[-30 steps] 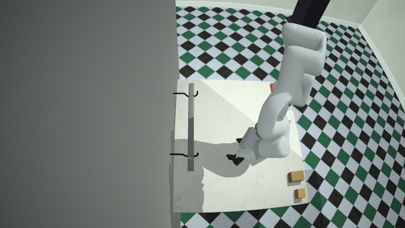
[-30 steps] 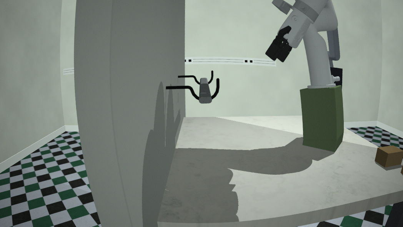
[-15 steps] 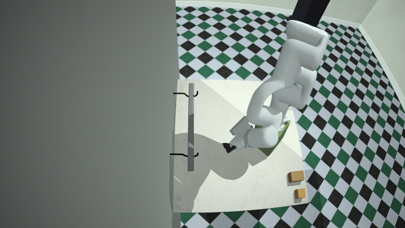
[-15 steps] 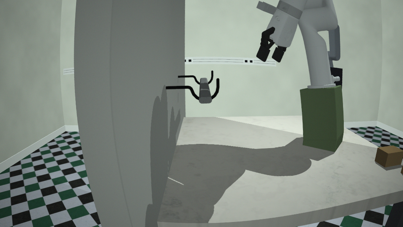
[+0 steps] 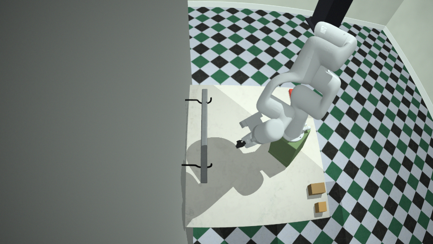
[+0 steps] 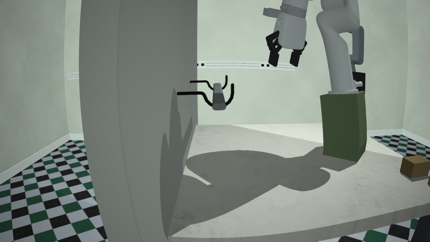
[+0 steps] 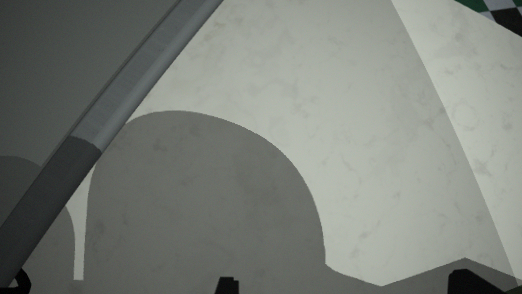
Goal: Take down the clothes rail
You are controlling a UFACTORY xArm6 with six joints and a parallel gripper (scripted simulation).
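Now: hand 180 mm short of the grey clothes rail, 110 mm to the left of it and 100 mm above it. Also, from my hand: grey wall (300 mm ahead, 120 mm to the right, 110 mm above); then red object (500 mm behind, 400 mm to the right, 300 mm below); then blue object (500 mm behind, 290 mm below, 280 mm to the right).
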